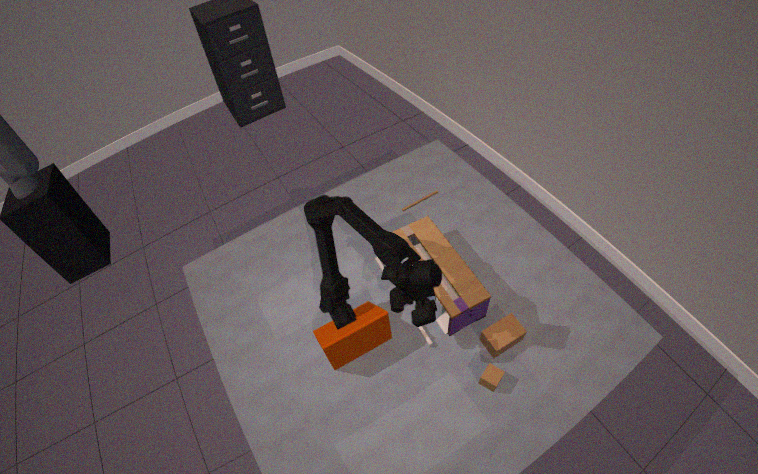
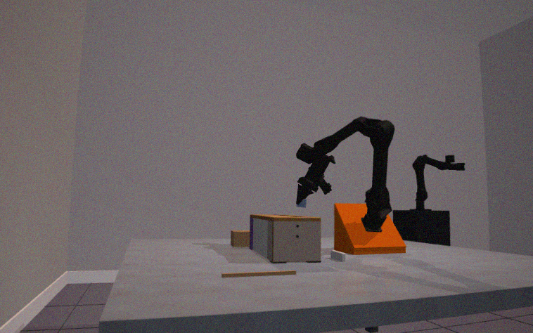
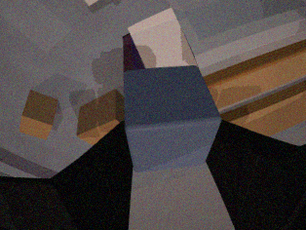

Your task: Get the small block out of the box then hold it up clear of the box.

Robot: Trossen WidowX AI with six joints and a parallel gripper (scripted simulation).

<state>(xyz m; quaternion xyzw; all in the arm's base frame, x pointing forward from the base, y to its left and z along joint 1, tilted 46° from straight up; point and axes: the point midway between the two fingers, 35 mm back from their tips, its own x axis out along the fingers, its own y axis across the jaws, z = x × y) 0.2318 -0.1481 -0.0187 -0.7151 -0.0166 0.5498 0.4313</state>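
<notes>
Now: the bluish block 1 cm behind my gripper tip, 1 cm to the left of it and 1 cm above it. Also, from my gripper tip: thin wooden stick: 27 cm ahead, 52 cm to the left, 17 cm below; box: 7 cm ahead, 15 cm to the left, 11 cm below.
</notes>
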